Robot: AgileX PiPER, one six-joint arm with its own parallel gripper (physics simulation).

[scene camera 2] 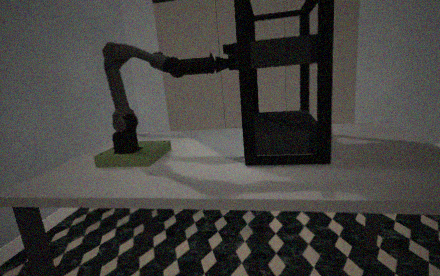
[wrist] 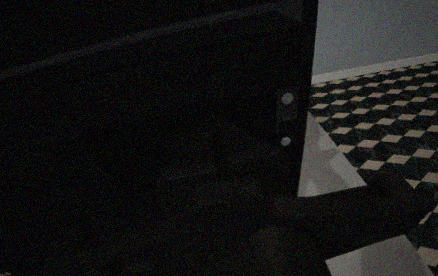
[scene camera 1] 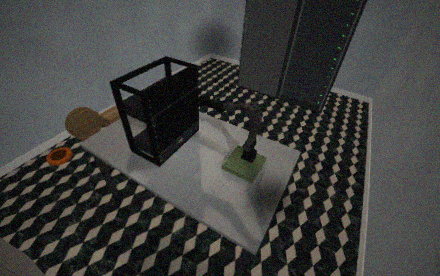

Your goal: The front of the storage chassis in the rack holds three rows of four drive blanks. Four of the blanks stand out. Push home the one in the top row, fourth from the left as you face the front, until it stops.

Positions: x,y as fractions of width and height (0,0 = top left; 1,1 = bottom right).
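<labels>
A black rack is visible in the wrist view (0.23,0.37), in scene camera 1 (0.38,0.39) and in scene camera 2 (0.65,0.48).
</labels>
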